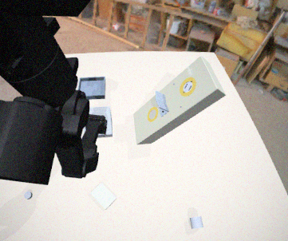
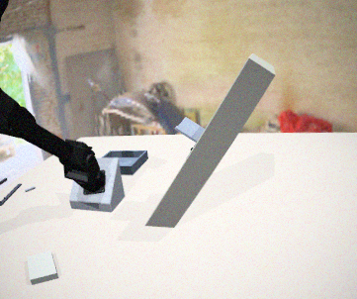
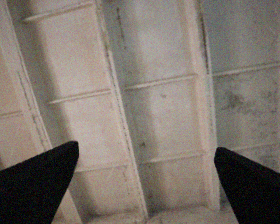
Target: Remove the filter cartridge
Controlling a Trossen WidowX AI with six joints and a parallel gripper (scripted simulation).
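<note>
My gripper tip is now 42 cm short of the round filter cartridge, 28 cm to the right of it and 54 cm above it. Also, from my gripper tip: small disc 30 cm behind, 8 cm to the left, 80 cm below; then pale square 1 cm ahead, 2 cm to the left, 80 cm below; then tray 3 cm ahead, 62 cm to the left, 80 cm below.
</note>
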